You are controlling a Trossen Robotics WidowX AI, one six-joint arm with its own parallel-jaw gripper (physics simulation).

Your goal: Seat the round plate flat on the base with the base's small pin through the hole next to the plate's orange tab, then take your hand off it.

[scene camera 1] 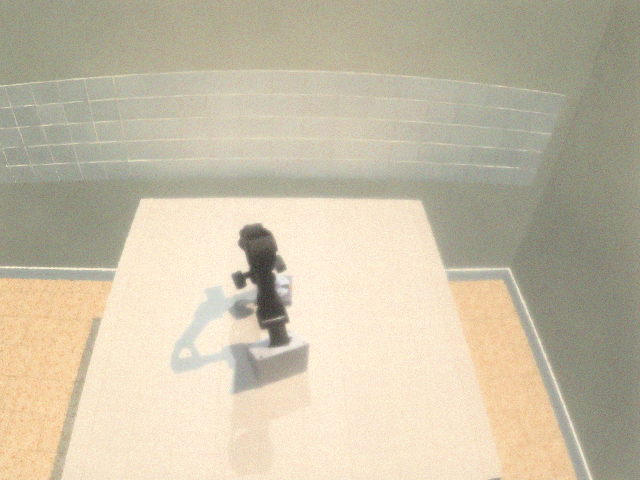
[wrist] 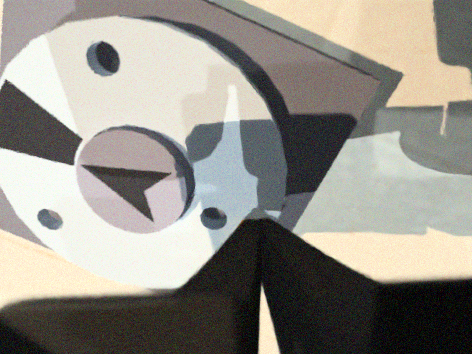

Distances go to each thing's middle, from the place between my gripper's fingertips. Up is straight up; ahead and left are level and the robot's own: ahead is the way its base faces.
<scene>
My hand is 2 cm short of the white round plate (wrist: 170, 81), 4 cm to the left of it and 1 cm above it. From my hand the other things lie so: square grey-mauve base (wrist: 316, 99): 2 cm ahead, 4 cm to the right, 3 cm below; then round centre boss (wrist: 135, 179): 2 cm ahead, 4 cm to the right, 1 cm below.
</scene>
